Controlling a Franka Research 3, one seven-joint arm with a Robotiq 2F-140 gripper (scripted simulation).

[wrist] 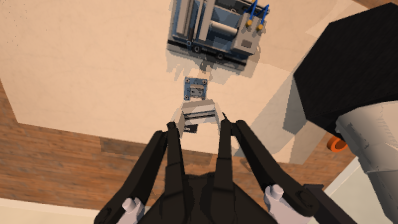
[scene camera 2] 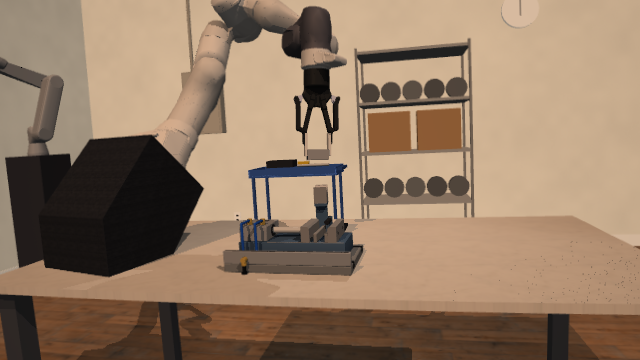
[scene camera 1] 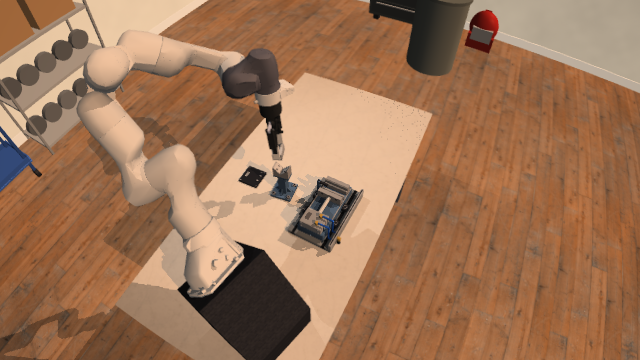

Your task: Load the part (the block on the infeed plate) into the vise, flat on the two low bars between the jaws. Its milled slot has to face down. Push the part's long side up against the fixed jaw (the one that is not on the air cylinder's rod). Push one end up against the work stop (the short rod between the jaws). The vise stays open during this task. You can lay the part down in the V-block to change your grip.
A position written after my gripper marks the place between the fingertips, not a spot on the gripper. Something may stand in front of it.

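There is a vise point(scene camera 2: 345, 244) in what I see, and a part point(wrist: 197, 112) as well. My own gripper point(scene camera 2: 317, 156) is visible too, and I find it again in the wrist view point(wrist: 199, 110) and in scene camera 1 point(scene camera 1: 278, 152).
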